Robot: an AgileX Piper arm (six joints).
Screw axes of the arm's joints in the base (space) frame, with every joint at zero. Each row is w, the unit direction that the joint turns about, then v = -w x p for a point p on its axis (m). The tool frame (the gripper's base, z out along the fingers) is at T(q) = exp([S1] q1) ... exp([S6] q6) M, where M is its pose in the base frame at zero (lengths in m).
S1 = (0, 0, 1, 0, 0, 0)
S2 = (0, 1, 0, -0.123, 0, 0)
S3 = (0, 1, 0, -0.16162, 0, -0.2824)
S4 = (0.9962, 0, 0.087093, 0, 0.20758, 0)
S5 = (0, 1, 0, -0.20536, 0, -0.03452)
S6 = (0.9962, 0, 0.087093, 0, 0.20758, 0)
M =
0.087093 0 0.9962 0.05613
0 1 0 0
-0.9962 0 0.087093 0.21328
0 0 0 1
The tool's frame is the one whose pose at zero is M.
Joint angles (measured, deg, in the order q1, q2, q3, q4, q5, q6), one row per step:
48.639 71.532 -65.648 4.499 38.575 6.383
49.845 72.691 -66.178 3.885 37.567 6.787
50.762 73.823 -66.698 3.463 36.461 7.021
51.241 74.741 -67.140 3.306 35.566 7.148
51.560 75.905 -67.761 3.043 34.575 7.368
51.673 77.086 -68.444 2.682 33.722 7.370
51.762 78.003 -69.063 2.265 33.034 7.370
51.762 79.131 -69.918 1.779 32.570 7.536
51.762 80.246 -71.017 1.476 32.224 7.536
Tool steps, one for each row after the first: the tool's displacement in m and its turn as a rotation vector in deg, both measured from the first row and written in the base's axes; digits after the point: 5 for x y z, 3 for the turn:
0.00021 0.00794 -0.00133 0.074 -0.463 0.890
0.00110 0.01520 -0.00255 0.290 -0.959 1.603
0.00257 0.02045 -0.00350 0.572 -1.268 1.955
0.00546 0.02615 -0.00464 0.854 -1.618 2.096
0.00918 0.03117 -0.00582 0.899 -2.121 2.190
0.01219 0.03509 -0.00628 0.936 -2.691 2.280
0.01613 0.03938 -0.00689 0.855 -3.083 2.204
0.01996 0.04381 -0.00630 0.919 -3.527 2.218

